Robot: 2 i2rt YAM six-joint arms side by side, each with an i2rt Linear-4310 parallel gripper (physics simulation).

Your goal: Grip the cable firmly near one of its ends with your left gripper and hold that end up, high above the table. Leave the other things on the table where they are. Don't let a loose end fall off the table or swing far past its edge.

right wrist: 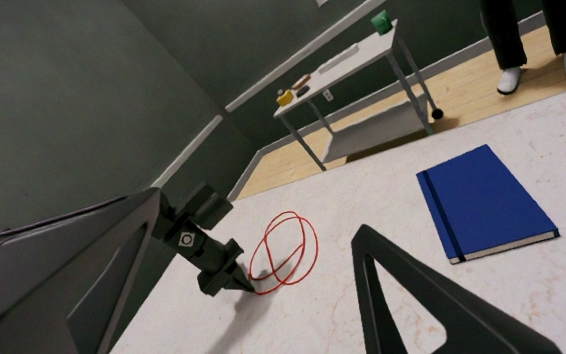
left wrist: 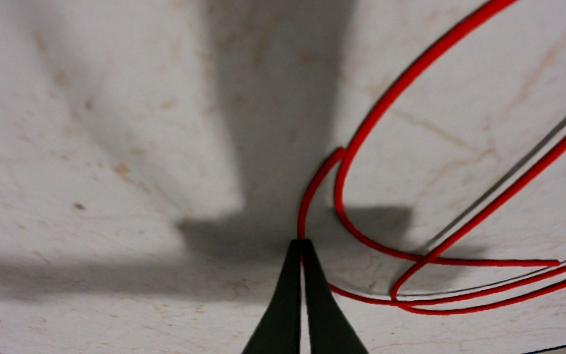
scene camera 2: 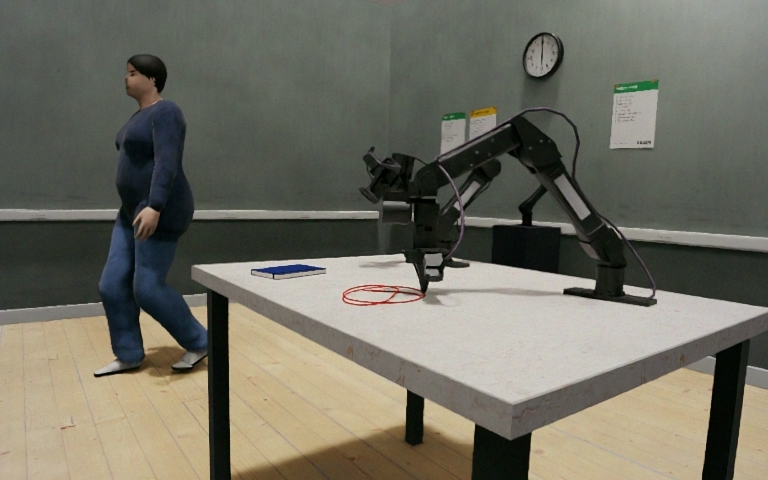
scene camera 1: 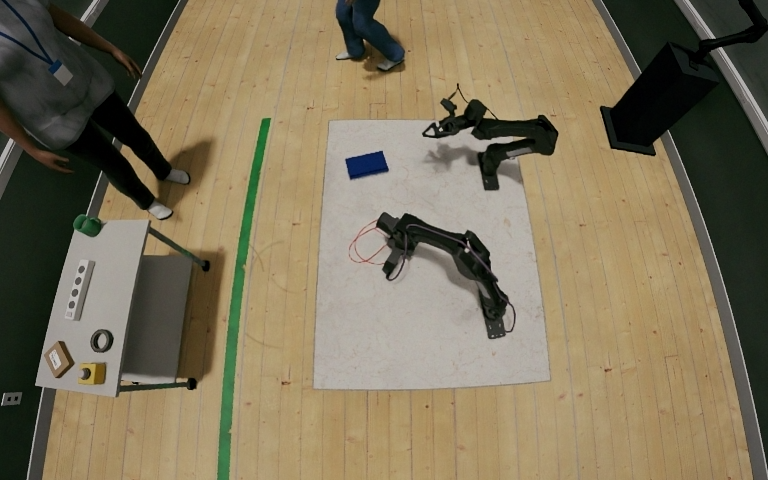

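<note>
The red cable [scene camera 1: 349, 249] [scene camera 2: 370, 305] [left wrist: 372, 117] [right wrist: 317, 246] lies in overlapping loops on the table. One end shows in the left wrist view, touching another strand a short way beyond the fingertips. My left gripper [scene camera 2: 423, 291] [left wrist: 301, 246] [right wrist: 252, 289] points down at table level, shut on the cable near this end. The cable runs in at the fingertips and comes out at the right. In scene camera 1 the arm hides these fingertips. My right gripper [scene camera 1: 429, 131] [right wrist: 265, 217] is open and empty, above the far part of the table, away from the cable.
A blue notebook [scene camera 1: 367, 164] [scene camera 2: 288, 271] [right wrist: 487, 205] lies beyond the cable in scene camera 1. The white table [scene camera 1: 351, 350] [scene camera 2: 368, 350] has an edge a little left of the loops there. A trolley [scene camera 1: 127, 237] stands farther left. Two people stand beyond the table.
</note>
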